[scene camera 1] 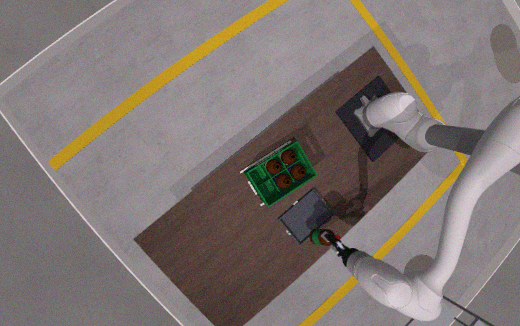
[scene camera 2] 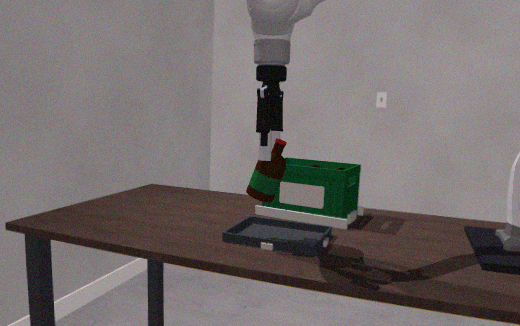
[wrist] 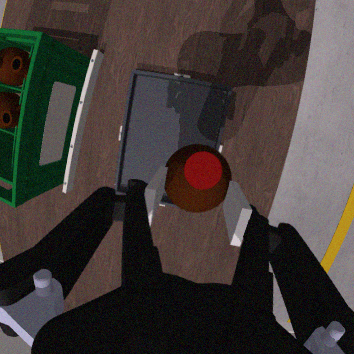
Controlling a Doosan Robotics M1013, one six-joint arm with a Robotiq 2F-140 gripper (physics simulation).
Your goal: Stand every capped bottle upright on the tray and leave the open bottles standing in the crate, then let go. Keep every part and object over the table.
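Where they show: gripper, between the fingertips: (scene camera 1: 327, 239) (scene camera 2: 269, 159) (wrist: 195, 187); arm's base, origin of its link: (scene camera 1: 372, 116).
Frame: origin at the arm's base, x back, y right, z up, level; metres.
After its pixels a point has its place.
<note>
My gripper (scene camera 1: 328, 236) @(x -0.674, y -0.269, z 0.205 m) (scene camera 2: 270, 152) @(x -0.674, y -0.269, z 0.205 m) (wrist: 195, 187) @(x -0.674, y -0.269, z 0.205 m) is shut on a brown bottle (scene camera 1: 317, 237) @(x -0.702, y -0.246, z 0.173 m) (scene camera 2: 266, 177) @(x -0.666, y -0.305, z 0.163 m) (wrist: 179, 190) @(x -0.676, y -0.254, z 0.221 m) with a green label and a red cap. The bottle hangs in the air, tilted, with its cap end up, near the tray's corner in the overhead view. The dark tray (scene camera 1: 300, 220) @(x -0.697, y -0.207, z -0.012 m) (scene camera 2: 280, 233) @(x -0.666, y -0.182, z -0.013 m) (wrist: 150, 120) @(x -0.627, y -0.163, z -0.013 m) lies flat on the table, and no bottle shows on it. The green crate (scene camera 1: 292, 193) @(x -0.674, y -0.006, z 0.157 m) (scene camera 2: 344, 192) @(x -0.528, y -0.006, z 0.089 m) (wrist: 42, 172) @(x -0.754, y -0.001, z 0.089 m) holds several upright brown bottles (scene camera 1: 274, 166) @(x -0.665, y 0.134, z 0.144 m) (wrist: 10, 66) @(x -0.578, y 0.042, z 0.145 m); the tops seen from above are open, with no caps.
Two compartments at one end of the crate show no bottle. A white rail (scene camera 2: 300, 215) @(x -0.659, y -0.019, z 0.003 m) (wrist: 80, 120) @(x -0.655, y -0.020, z 0.004 m) runs along the crate's tray-facing side. The arm's dark base plate (scene camera 1: 352, 112) @(x -0.092, y 0.088, z -0.003 m) is at the table's far end. The bottle is close to the table's long edge in the overhead view.
</note>
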